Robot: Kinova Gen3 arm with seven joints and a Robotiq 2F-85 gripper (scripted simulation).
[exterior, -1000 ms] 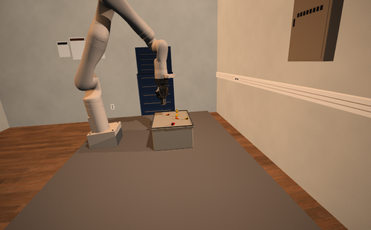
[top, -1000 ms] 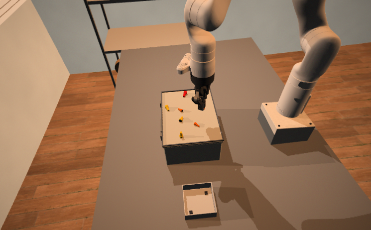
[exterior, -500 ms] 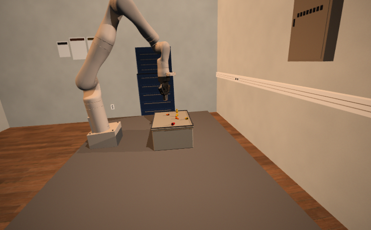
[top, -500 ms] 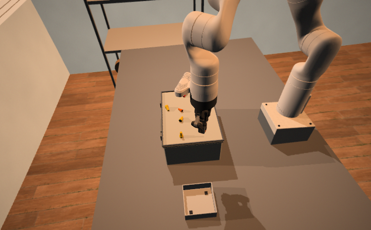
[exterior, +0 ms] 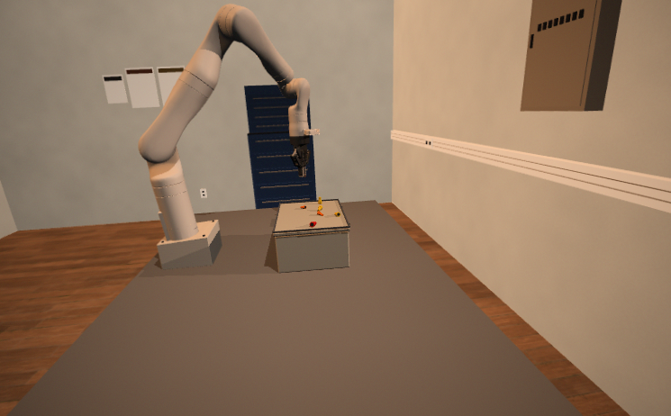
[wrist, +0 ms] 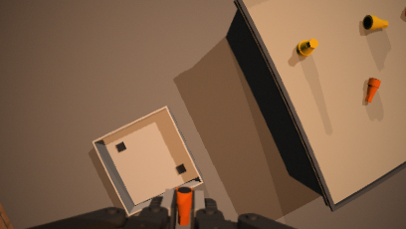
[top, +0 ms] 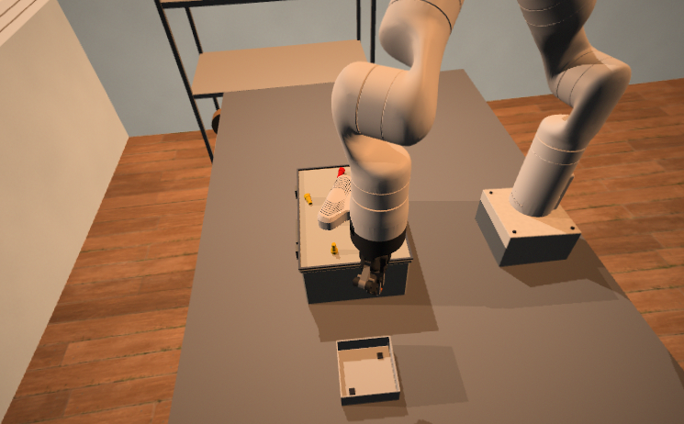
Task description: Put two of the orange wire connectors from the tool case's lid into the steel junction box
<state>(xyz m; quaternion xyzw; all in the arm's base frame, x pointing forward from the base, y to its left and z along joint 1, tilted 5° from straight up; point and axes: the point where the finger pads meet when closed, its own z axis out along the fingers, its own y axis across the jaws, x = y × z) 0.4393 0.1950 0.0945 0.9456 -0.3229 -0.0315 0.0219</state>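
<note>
Right now the tool case is 260 mm to the right of my hand, 130 mm below it and 20 mm behind it. Also, from my hand: red connector 370 mm to the right, 90 mm below, 40 mm behind.
</note>
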